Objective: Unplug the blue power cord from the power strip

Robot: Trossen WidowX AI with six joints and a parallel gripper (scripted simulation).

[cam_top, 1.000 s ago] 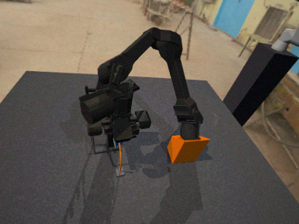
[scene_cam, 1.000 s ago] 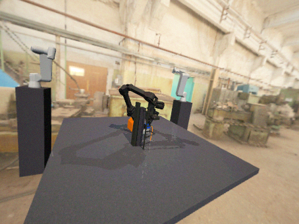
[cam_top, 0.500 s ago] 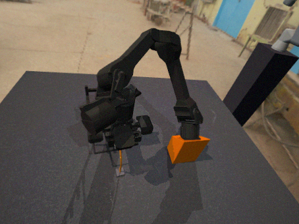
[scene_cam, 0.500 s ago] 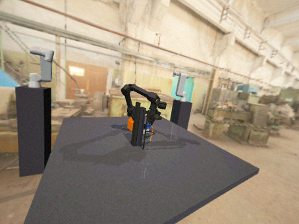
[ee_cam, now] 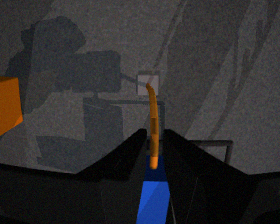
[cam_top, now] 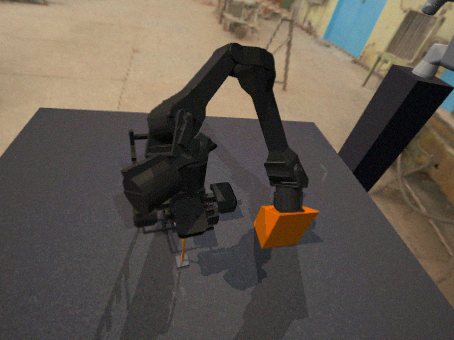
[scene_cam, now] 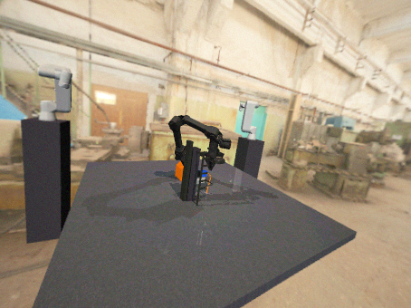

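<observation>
The blue plug is 70 mm to the right of my gripper tip and 20 mm ahead of it.
</observation>
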